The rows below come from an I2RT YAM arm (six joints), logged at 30 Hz.
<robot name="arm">
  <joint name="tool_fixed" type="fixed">
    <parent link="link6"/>
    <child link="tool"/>
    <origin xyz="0 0 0" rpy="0 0 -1.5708"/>
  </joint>
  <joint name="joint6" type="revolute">
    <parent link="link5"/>
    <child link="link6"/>
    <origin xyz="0 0.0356 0.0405" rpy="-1.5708 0 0"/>
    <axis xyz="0 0 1"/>
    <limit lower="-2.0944" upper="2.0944"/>
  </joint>
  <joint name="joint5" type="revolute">
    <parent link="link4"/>
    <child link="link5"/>
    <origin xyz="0.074 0.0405 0.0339" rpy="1.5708 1.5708 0"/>
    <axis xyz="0 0 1"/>
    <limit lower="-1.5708" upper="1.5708"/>
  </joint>
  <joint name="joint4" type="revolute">
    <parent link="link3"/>
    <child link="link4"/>
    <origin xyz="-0.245 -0.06 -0.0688" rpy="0 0 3.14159"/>
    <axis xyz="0 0 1"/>
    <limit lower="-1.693" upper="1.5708"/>
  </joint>
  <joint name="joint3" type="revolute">
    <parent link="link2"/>
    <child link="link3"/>
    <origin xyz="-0.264 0 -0.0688" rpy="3.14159 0 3.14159"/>
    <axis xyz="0 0 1"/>
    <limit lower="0" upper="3.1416"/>
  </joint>
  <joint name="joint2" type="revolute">
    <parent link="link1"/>
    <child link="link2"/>
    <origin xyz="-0.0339 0.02 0.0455" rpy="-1.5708 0 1.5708"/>
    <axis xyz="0 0 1"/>
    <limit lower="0" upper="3.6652"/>
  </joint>
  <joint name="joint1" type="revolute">
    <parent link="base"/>
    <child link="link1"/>
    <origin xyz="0 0 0.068" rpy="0 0 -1.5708"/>
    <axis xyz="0 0 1"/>
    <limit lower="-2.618" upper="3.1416"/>
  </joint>
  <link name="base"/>
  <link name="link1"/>
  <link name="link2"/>
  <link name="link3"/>
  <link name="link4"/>
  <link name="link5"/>
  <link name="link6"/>
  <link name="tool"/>
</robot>
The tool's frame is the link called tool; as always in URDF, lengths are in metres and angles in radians.
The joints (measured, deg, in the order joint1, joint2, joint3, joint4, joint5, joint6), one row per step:
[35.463 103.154 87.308 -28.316 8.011 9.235]
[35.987 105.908 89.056 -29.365 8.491 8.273]
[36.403 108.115 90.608 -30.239 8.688 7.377]
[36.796 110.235 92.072 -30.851 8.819 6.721]
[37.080 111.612 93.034 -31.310 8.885 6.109]
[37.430 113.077 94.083 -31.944 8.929 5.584]
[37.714 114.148 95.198 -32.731 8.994 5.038]
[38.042 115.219 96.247 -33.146 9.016 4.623]
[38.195 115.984 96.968 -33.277 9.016 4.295]
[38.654 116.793 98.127 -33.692 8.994 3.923]
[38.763 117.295 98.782 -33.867 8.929 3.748]
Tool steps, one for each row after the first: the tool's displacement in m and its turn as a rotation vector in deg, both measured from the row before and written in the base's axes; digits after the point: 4 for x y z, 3 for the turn. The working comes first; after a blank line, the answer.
Tool pose at each row, in the base's axes (x y z in m, rotation vector in deg; the steps are taken from these numbers as rounded here):
[0.3372 0.2341 0.2853 -26.577 131.592 12.883]
[0.3428 0.2424 0.2749 -28.635 133.020 11.235]
[0.3470 0.2492 0.2671 -30.526 134.017 10.109]
[0.3511 0.2558 0.2594 -32.091 134.841 9.272]
[0.3535 0.2603 0.2543 -33.397 135.346 8.657]
[0.3555 0.2651 0.2486 -34.761 136.010 8.056]
[0.3569 0.2690 0.2459 -35.968 136.395 7.529]
[0.3584 0.2734 0.2433 -36.994 136.539 7.268]
[0.3599 0.2761 0.2413 -37.628 136.532 7.114]
[0.3604 0.2811 0.2412 -38.652 136.319 7.147]
[0.3614 0.2831 0.2407 -39.028 136.250 7.185]

[0.0056 0.0083 -0.0104 -2.102 1.190 0.862]
[0.0042 0.0068 -0.0078 -1.586 0.900 0.929]
[0.0041 0.0066 -0.0077 -1.240 0.782 0.791]
[0.0024 0.0045 -0.0051 -0.935 0.508 0.701]
[0.0020 0.0048 -0.0057 -0.975 0.680 0.721]
[0.0014 0.0039 -0.0027 -0.813 0.419 0.664]
[0.0015 0.0044 -0.0026 -0.521 0.230 0.637]
[0.0015 0.0027 -0.0020 -0.296 0.056 0.409]
[0.0005 0.0050 -0.0001 -0.240 -0.032 0.763]
[0.0010 0.0020 -0.0005 -0.073 0.004 0.285]

